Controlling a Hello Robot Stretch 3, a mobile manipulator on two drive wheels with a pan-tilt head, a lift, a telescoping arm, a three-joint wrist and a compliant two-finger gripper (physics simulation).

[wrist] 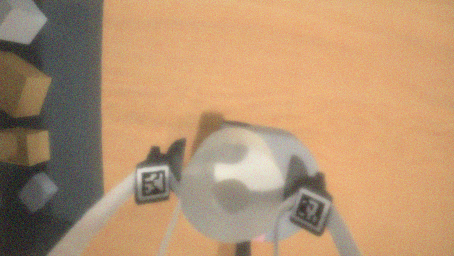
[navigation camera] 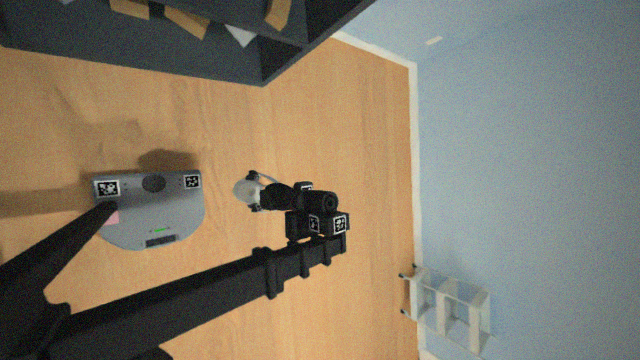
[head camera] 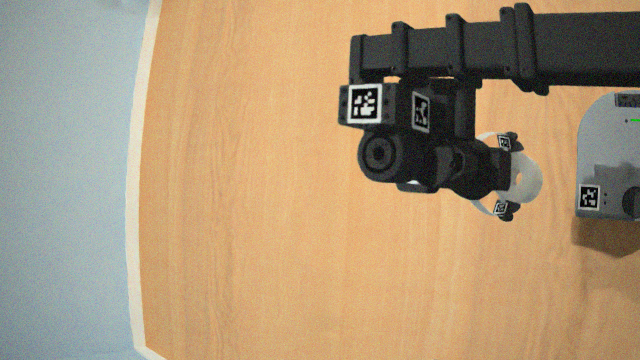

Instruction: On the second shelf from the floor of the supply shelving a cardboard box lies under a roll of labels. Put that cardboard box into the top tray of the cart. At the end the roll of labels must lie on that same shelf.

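Where they show: gripper, fingertip midpoint: [wrist: 236,164] [navigation camera: 250,191] [head camera: 513,176]; robot's base, origin of the base link: [navigation camera: 154,182] [head camera: 633,200].
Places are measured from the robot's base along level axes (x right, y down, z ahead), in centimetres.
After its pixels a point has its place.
My gripper [head camera: 513,177] @[x 22.4, y -61.4, z -2.3 cm] [navigation camera: 254,191] @[x 22.4, y -61.4, z -2.3 cm] [wrist: 236,164] @[x 22.4, y -61.4, z -2.3 cm] is shut on the white roll of labels [head camera: 531,176] @[x 18.5, y -64.9, z -2.4 cm] [navigation camera: 245,191] @[x 19.6, y -64.9, z -1.8 cm] [wrist: 250,175] @[x 23.0, y -64.8, z -3.3 cm], held in the air above the floor beside my base. The dark supply shelving [navigation camera: 150,65] @[x 4.0, y -5.8, z 50.8 cm] [wrist: 75,100] @[x 17.9, y -7.6, z 56.5 cm] shows in part at the top left of the navigation view and the left edge of the wrist view. Brown boxes [navigation camera: 186,21] @[x 18.1, y -13.9, z 69.5 cm] [wrist: 32,92] @[x 19.6, y -13.7, z 68.8 cm] stand on it; which one is the task's box I cannot tell. The pale cart [navigation camera: 444,312] @[x 204.1, y -46.4, z -143.8 cm], with trays and castors, stands far off by the wall in the navigation view.
My grey base [head camera: 605,155] @[x 8.9, y -16.0, z -10.3 cm] [navigation camera: 150,210] @[x -2.2, y -16.0, z -10.4 cm] is close to the gripper. My extended arm [head camera: 575,45] @[x 7.3, y -97.2, z -10.2 cm] [navigation camera: 200,290] @[x 2.7, y -97.2, z -8.6 cm] crosses the head and navigation views. A blue-grey wall [head camera: 65,175] @[x 237.6, y -50.0, z 5.4 cm] [navigation camera: 525,150] @[x 237.8, y -94.2, z 5.4 cm] with a pale skirting board [head camera: 134,175] @[x 236.4, y -3.7, z 3.2 cm] [navigation camera: 414,150] @[x 236.2, y -4.2, z 12.7 cm] bounds the wooden floor. Grey blocks [navigation camera: 241,35] [wrist: 39,191] stand on the shelving.
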